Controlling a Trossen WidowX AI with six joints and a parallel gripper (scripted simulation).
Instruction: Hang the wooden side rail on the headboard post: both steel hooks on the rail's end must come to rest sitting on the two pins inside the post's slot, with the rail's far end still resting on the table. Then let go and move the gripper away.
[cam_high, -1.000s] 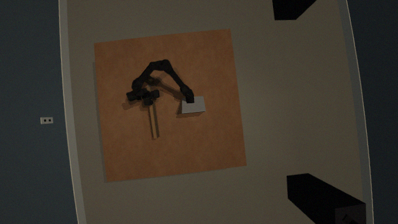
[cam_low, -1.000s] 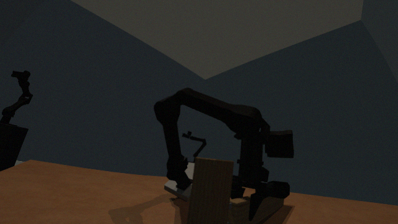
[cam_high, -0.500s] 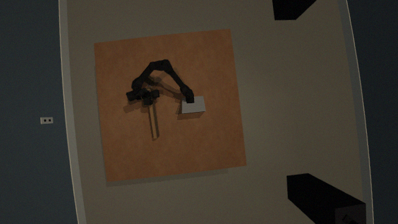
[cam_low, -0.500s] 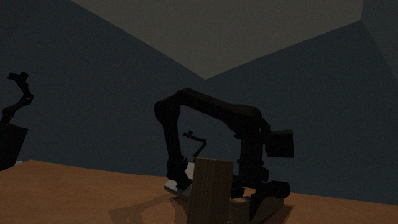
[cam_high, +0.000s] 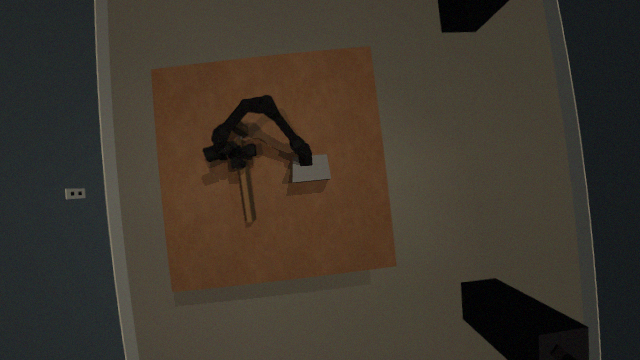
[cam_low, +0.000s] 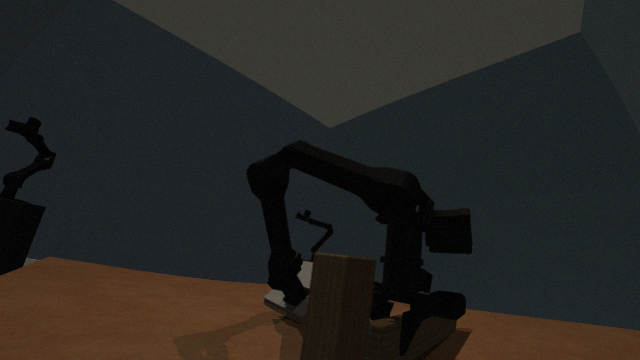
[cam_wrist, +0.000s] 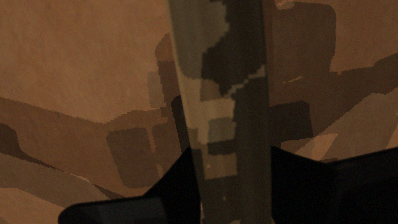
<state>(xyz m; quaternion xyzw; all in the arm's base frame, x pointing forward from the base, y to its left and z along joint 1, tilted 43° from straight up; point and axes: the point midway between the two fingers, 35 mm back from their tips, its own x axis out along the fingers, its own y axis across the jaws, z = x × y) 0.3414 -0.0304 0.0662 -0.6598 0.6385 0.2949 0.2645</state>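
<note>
Now: the headboard post 10 mm ahead of my gripper tip, 140 mm to the right of it and 40 mm above it.
</note>
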